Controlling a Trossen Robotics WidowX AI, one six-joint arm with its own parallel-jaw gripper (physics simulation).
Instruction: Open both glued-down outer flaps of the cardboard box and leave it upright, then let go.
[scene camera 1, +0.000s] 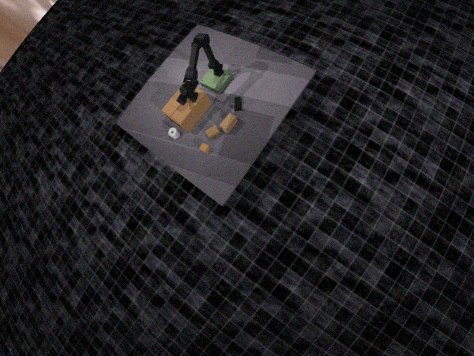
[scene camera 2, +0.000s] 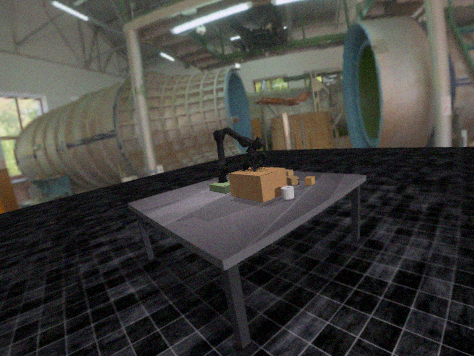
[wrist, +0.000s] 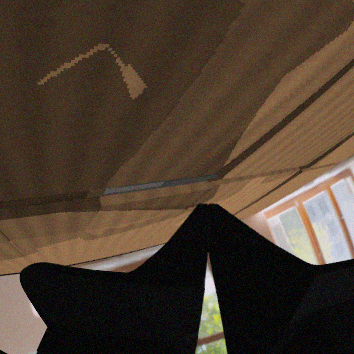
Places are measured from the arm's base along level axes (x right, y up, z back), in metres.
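Pixels of known places: gripper, between the fingertips: (scene camera 2: 254, 171) (wrist: 206, 212); arm's base, origin of its link: (scene camera 1: 219, 72) (scene camera 2: 222, 181).
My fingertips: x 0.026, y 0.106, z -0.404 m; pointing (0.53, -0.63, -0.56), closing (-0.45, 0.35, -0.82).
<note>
Ahead of a thing's pixels: the offset from my fingertips to its top centre. Level surfaces: height alone.
The cardboard box {dz +0.008, dx -0.022, dy -0.003 m} (scene camera 1: 192, 119) (scene camera 2: 246, 186) (wrist: 150, 120) stands upright on the table. Its top looks flat in the scene views, with the outer flaps lying down as far as can be seen. In the wrist view the cardboard top fills the upper part, and a narrow slit with a grey strip runs across it just above the fingertips. My gripper (scene camera 1: 187, 101) (scene camera 2: 254, 168) (wrist: 206, 212) is shut and empty, its tips low over the box top, close to the slit. Whether the tips touch the cardboard or reach into the slit cannot be told.
A green block (scene camera 1: 215, 84) (scene camera 2: 219, 187) lies by the arm's base. A white roll {dz -0.215, dx -0.044, dy -0.097 m} (scene camera 1: 174, 133) (scene camera 2: 287, 192) stands near the box. Cardboard-coloured blocks (scene camera 1: 228, 123) (scene camera 2: 310, 180) and a small black object {dz +0.259, dx -0.324, dy -0.125 m} (scene camera 1: 238, 103) lie on the table {dy -0.158 m} (scene camera 1: 227, 180) (scene camera 2: 210, 225).
</note>
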